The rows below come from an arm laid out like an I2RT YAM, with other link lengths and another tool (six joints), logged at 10 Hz.
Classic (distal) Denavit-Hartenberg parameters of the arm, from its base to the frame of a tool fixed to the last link. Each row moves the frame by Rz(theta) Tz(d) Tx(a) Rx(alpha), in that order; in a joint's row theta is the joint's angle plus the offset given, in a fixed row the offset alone. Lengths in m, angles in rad.
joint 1: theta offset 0; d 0.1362; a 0.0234; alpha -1.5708
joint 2: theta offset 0; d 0; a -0.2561; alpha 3.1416
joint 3: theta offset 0.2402; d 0; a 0.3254; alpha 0
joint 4: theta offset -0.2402; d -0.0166; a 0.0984; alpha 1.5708
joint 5: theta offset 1.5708; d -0.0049; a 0; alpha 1.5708
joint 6: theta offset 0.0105; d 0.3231; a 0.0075; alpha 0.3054
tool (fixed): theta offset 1.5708; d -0.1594; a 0; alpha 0
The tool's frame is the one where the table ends.
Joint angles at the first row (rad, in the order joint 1, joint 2, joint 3, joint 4, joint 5, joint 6):
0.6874 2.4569 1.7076 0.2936 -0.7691 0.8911
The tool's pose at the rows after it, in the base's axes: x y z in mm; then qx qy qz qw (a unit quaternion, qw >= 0):
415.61 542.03 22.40 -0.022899 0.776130 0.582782 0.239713
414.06 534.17 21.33 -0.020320 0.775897 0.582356 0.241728
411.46 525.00 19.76 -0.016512 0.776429 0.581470 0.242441
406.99 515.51 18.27 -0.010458 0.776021 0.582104 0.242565
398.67 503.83 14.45 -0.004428 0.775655 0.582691 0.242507
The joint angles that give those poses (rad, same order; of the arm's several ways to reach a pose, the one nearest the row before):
0.6815 2.4382 1.6679 0.3149 -0.7685 0.8899
0.6734 2.4152 1.6244 0.3360 -0.7701 0.8897
0.6644 2.3889 1.5746 0.3577 -0.7727 0.8912
0.6563 2.3592 1.5145 0.3928 -0.7750 0.9014
0.6488 2.3229 1.4341 0.4412 -0.7769 0.9119

